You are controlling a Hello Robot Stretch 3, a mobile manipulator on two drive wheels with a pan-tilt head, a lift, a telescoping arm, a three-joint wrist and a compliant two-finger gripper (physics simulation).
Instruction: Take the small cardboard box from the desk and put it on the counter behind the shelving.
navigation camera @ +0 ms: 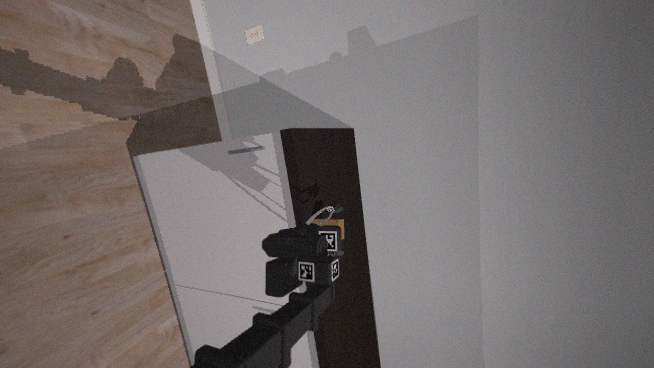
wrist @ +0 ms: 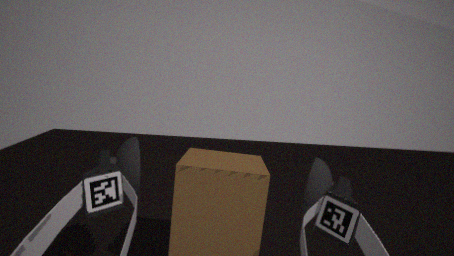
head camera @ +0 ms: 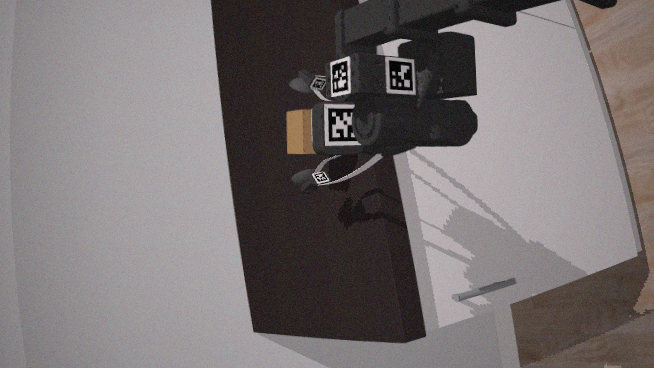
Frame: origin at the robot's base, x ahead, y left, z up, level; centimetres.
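Where they show: gripper, fingertip midpoint: (wrist: 224, 166) (head camera: 297, 132).
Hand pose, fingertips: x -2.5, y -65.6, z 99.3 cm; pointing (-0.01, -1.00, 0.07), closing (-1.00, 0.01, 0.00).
Note:
Things, the pixels of their centre, and the offset from my fingertips. "pt": a spot on its surface instead. Level surfaces: height alone.
- small cardboard box at the middle of its body: (wrist: 217, 216) (head camera: 323, 131) (navigation camera: 327, 229) dx +0.0, dy +0.4, dz -3.8 cm
- dark counter top at its surface level: dz -8.3 cm
- bar handle at a spot on its surface: (head camera: 484, 290) (navigation camera: 247, 150) pt dx +24.3, dy +12.8, dz -24.2 cm
- Wooden floor at its surface level: dz -99.3 cm
- wall outlet at the middle of its body: (navigation camera: 254, 35) dx +101.2, dy -29.0, dz -59.3 cm
The small cardboard box (head camera: 295, 135) (navigation camera: 341, 226) (wrist: 219, 215) stands upright on the dark counter top (head camera: 320, 270) (navigation camera: 327, 160) (wrist: 400, 180); its underside is hidden. My gripper (head camera: 301, 131) (navigation camera: 339, 231) (wrist: 224, 166) is open, with one finger on each side of the box. In the wrist view a gap shows between the box and each fingertip. In the head view the gripper body covers the near part of the box. The desk and the shelving cannot be made out in these views.
A white cabinet front (head camera: 530, 125) (navigation camera: 200, 200) with a bar handle (head camera: 484, 290) (navigation camera: 246, 149) is below the counter top. A pale wall (head camera: 115, 175) (navigation camera: 425, 225) (wrist: 225, 65) rises behind it. Wooden floor (navigation camera: 75, 250) lies in front. A wall outlet (navigation camera: 254, 34) shows beyond the counter's end.

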